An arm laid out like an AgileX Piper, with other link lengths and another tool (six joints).
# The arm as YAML. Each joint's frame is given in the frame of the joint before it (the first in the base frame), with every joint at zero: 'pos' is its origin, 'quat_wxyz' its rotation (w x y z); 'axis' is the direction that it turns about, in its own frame. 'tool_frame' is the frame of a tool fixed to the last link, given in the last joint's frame.
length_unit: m
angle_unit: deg
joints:
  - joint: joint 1
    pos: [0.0, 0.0, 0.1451]
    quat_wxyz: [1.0, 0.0, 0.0, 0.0]
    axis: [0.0, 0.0, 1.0]
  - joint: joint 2
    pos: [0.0, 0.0, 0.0]
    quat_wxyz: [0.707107, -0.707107, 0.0, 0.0]
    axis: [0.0, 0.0, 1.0]
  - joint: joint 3
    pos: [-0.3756, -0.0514, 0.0]
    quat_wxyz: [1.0, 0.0, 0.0, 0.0]
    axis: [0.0, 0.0, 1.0]
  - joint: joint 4
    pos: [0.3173, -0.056, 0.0]
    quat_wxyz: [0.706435, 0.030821, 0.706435, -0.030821]
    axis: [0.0, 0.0, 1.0]
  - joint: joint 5
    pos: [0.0, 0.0, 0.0]
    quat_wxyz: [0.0, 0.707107, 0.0, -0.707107]
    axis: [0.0, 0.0, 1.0]
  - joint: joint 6
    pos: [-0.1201, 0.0, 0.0]
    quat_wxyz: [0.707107, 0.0, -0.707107, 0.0]
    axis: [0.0, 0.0, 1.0]
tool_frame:
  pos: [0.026, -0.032, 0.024]
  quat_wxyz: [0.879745, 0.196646, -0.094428, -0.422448]
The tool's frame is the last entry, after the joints.
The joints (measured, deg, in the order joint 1, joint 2, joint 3, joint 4, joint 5, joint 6), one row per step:
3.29 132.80 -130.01 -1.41 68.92 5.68
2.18 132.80 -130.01 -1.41 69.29 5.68
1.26 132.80 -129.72 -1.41 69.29 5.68
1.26 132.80 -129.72 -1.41 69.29 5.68
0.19 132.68 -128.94 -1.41 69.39 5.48
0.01 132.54 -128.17 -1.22 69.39 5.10
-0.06 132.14 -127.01 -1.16 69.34 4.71
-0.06 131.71 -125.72 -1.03 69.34 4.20
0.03 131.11 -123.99 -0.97 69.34 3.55
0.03 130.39 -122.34 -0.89 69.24 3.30
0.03 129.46 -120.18 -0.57 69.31 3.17
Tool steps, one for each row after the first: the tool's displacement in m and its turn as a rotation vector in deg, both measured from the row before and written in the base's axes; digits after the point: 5 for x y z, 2 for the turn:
0.00016 -0.01245 -0.00019 -0.02 0.37 -1.12
0.00019 -0.01030 -0.00176 -0.01 0.29 -0.92
0.00000 0.00000 0.00000 0.00 0.00 0.00
-0.00147 -0.01208 -0.00347 -0.09 0.76 -0.89
-0.00192 -0.00172 -0.00307 0.05 0.64 0.18
-0.00326 -0.00083 -0.00256 -0.08 0.72 0.30
-0.00389 0.00007 -0.00300 -0.04 0.87 0.48
-0.00544 0.00080 -0.00378 -0.15 1.14 0.70
-0.00517 0.00007 -0.00189 0.00 0.83 0.24
-0.00736 0.00074 -0.00253 0.28 1.30 0.10

